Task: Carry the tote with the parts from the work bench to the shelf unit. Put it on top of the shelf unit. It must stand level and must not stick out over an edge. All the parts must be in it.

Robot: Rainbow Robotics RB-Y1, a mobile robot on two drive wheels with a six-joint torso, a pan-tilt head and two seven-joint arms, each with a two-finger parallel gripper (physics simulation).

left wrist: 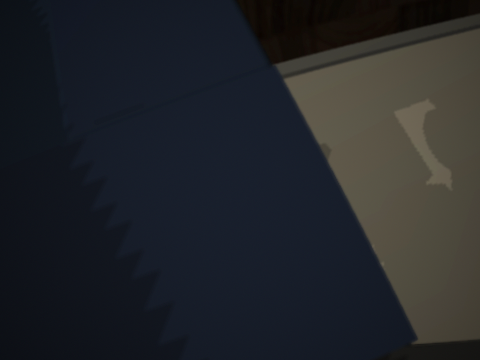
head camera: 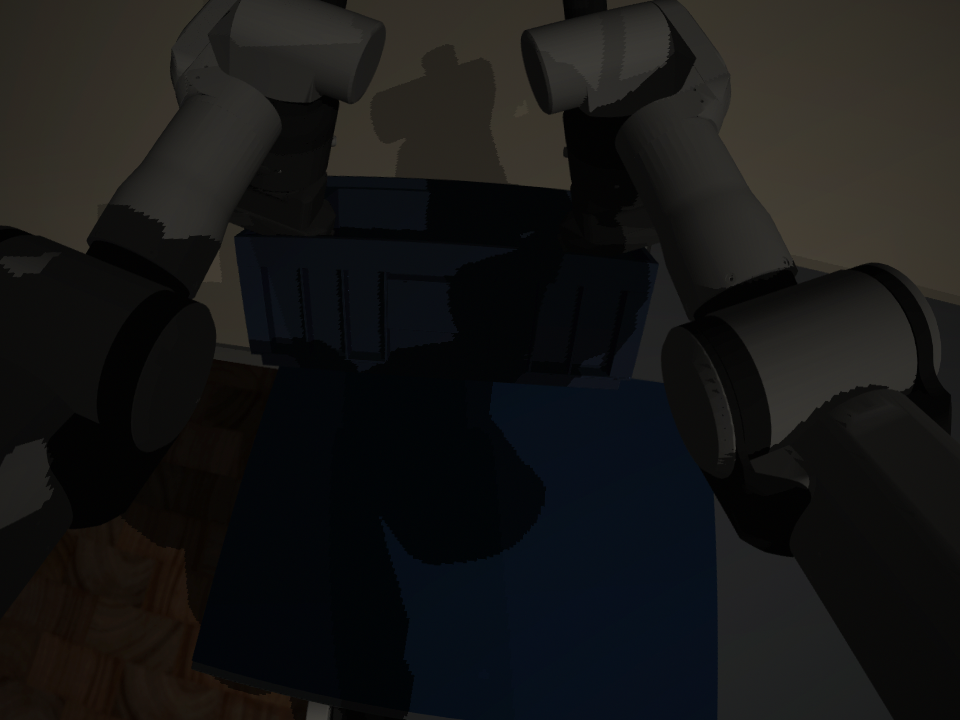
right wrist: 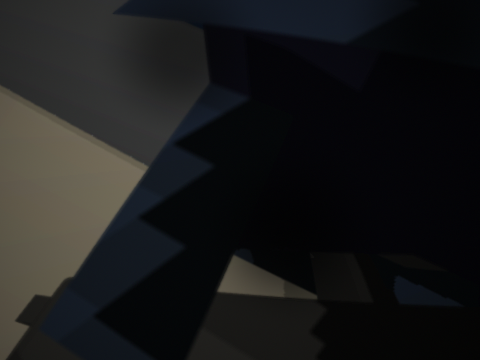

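Frame: origin at the robot's base, x ahead, y left, z up, level; centimetres.
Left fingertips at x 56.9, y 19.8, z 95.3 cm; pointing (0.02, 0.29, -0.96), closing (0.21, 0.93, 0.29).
A point is followed by its place in that frame.
The dark blue tote (head camera: 446, 286) {x 49.8, y 0.2, z 99.2 cm} sits between my two arms at the far end of the blue work bench top (head camera: 527, 542) {x 31.2, y -9.8, z 76.5 cm}. My left gripper (head camera: 283, 197) is shut on the tote's left end wall. My right gripper (head camera: 596, 205) is shut on its right end wall. The tote's side fills the left wrist view (left wrist: 174, 213) and shows as a shadowed blue wall in the right wrist view (right wrist: 128, 240). The fingertips are hidden in both wrist views. The tote's inside is in deep shadow, so I cannot make out the parts. I cannot tell whether the tote touches the bench.
A brown wooden floor (head camera: 93, 612) {x 16.2, y 98.1, z 0.2 cm} lies to the left of the bench, and a grey floor (head camera: 783, 620) to its right. A beige wall (head camera: 853, 139) {x 84.0, y -62.2, z 102.0 cm} stands behind the tote. The shelf unit is not in view.
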